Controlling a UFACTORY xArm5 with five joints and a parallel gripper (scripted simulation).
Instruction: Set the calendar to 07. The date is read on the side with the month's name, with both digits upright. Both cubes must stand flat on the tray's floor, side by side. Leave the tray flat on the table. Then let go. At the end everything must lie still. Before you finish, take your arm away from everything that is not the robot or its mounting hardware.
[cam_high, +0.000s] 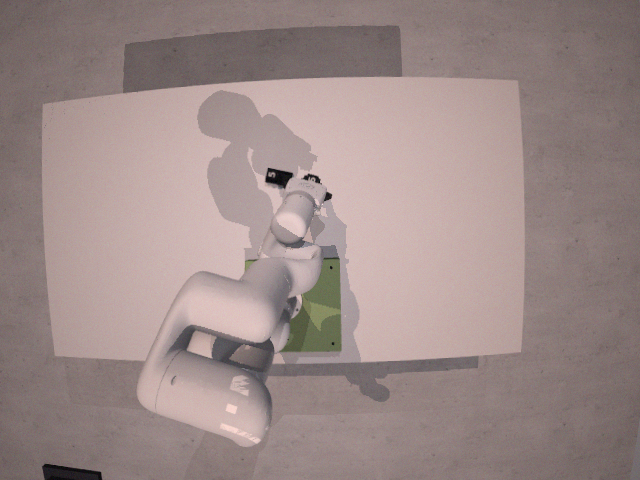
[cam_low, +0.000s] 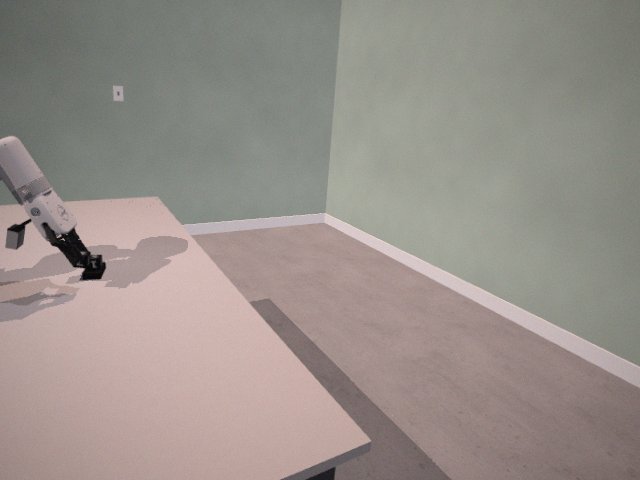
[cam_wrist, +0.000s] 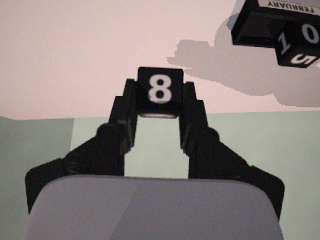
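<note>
Now: the black cube 20 mm below my hand and 10 mm ahead of it. Also, from my hand: black calendar tray (100 mm to the left, 90 mm below, 30 mm ahead).
</note>
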